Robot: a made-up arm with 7 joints.
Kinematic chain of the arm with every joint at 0, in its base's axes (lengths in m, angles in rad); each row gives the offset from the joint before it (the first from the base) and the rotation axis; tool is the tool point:
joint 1: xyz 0 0 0.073 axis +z
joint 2: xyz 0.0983 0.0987 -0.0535 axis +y
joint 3: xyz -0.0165 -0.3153 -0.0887 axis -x
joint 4: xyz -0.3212 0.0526 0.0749 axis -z
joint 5: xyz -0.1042 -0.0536 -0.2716 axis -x
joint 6: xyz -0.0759 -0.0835 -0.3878 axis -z
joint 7: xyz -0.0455 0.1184 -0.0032 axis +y
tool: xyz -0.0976 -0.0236 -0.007
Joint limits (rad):
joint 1: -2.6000..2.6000
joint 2: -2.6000..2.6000
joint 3: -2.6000..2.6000
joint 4: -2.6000..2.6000
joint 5: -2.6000..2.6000
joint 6: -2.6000..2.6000
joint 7: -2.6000..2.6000
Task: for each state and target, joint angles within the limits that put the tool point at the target. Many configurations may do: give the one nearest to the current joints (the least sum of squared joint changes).
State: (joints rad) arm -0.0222 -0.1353 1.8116 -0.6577 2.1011 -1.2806 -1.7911
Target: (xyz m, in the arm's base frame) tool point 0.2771 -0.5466 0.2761
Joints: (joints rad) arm 0.3420 0.0605 1.1721 -0.9912 1.3960 -1.1534 -1.8711
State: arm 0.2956 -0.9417 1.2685 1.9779 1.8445 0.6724 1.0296
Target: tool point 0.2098 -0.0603 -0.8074
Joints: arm 0.4862 -0.9620 0.9605 1.8558 1.7563 0.5211 0.7325
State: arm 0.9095 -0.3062 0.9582 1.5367 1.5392 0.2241 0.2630
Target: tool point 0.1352 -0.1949 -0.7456
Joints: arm 1.2274 -0.3881 1.2295 2.1568 1.8039 0.2281 0.6144
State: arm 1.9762 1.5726 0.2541 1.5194 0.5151 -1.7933 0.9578
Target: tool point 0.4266 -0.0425 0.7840
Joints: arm 2.5821 1.5230 0.4351 1.3184 0.6569 -1.9805 1.1278
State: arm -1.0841 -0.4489 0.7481 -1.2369 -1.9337 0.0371 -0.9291
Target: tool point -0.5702 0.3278 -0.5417
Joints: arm -1.1250 -0.5130 0.7425 -1.1897 -1.6228 -0.0834 -0.9288
